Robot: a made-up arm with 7 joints.
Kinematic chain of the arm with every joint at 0, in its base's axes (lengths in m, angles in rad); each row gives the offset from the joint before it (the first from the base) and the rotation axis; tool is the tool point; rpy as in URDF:
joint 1: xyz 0 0 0.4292 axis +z
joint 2: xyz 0 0 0 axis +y
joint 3: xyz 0 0 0.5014 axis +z
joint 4: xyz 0.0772 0 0 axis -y
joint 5: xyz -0.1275 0 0.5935 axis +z
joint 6: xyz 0 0 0 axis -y
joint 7: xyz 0.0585 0 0 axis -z
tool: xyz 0 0 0 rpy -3.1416 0 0
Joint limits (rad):
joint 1: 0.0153..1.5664
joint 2: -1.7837..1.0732
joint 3: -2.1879..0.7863
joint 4: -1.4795..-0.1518
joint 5: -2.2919..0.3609
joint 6: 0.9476..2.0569
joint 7: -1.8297..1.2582
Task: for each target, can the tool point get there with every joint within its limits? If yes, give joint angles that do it. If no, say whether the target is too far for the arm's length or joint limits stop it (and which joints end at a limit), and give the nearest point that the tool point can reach.
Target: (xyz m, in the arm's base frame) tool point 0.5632 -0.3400 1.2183
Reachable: yes | joints 0.9987 0.2392 -1.7915 -1.3334 -1.2517 1.1944 -1.2936
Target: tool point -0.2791 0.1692 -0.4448
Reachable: no: joint limits stop it (at a limit: joint 1, joint 2, joint 3, joint 4, joint 6) | nearest point -0.5625 -0.5643 -0.1390 | short by 0.844 m
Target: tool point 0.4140 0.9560 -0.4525
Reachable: no: too far | nearest point 0.3675 0.8487 0.1207 | short by 0.585 m
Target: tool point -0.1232 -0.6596 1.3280
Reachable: yes | joints 0.6309 -0.7433 -1.0558 -0.9265 -1.3215 1.3896 -1.0787
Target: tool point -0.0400 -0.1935 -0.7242
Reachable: no: joint limits stop it (at a limit: joint 2, joint 3, joint 4, joint 6) | nearest point -0.1610 -0.7786 -0.1376 | short by 0.837 m
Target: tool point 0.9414 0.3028 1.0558
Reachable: yes | joints 0.4350 0.8089 -0.4940 -0.4755 0.1557 1.7058 -0.8866
